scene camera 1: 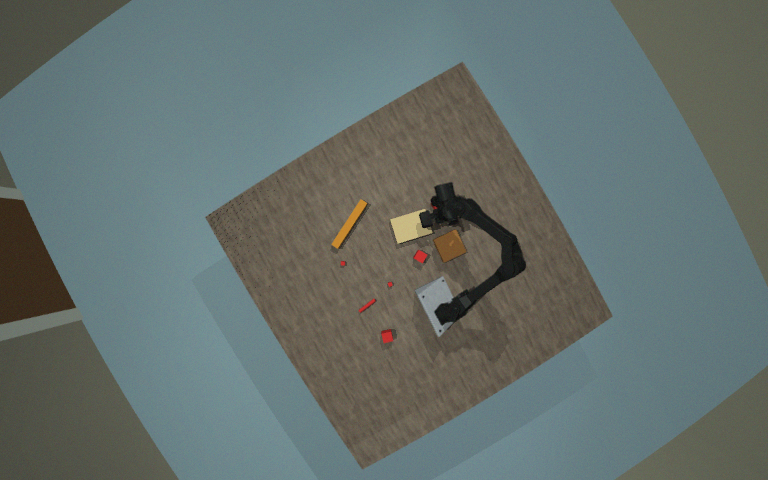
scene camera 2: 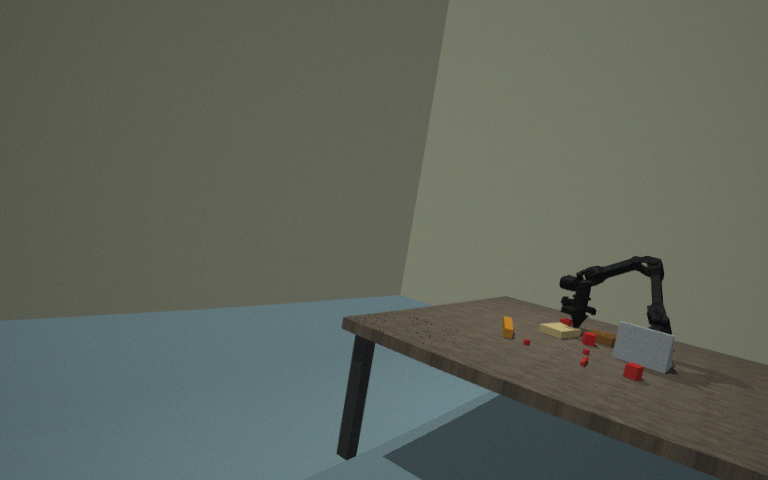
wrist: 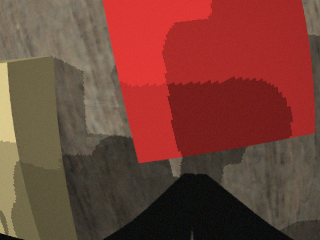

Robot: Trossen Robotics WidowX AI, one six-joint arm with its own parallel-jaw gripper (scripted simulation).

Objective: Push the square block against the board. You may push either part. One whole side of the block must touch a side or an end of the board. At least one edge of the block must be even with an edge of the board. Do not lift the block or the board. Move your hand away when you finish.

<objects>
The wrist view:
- my gripper: 194, 185
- board: 41, 198
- red cube: 192, 84
</objects>
